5 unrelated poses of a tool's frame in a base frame.
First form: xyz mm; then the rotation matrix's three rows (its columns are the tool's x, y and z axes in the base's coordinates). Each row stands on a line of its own.
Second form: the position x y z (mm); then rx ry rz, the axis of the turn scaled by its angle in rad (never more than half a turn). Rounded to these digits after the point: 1 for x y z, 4 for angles.
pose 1, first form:
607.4 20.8 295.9
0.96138 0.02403 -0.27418
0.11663 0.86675 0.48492
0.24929 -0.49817 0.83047
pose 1, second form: 607.4 20.8 295.9 -0.5216 -0.2777 0.0491
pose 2, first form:
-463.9 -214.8 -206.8
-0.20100 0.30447 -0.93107
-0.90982 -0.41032 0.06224
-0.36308 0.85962 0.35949
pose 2, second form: -463.9 -214.8 -206.8 1.1487 -0.8183 -1.7494
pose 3, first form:
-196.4 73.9 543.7
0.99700 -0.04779 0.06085
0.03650 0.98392 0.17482
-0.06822 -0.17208 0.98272
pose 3, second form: -196.4 73.9 543.7 -0.1745 0.0649 0.0424
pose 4, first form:
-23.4 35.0 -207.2
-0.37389 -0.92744 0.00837
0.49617 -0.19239 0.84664
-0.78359 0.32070 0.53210
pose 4, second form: -23.4 35.0 -207.2 -0.6496 0.9781 1.7582
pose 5, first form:
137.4 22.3 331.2
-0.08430 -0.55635 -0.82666
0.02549 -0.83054 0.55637
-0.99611 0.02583 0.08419
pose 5, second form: 137.4 22.3 331.2 -1.7963 0.5738 1.9700
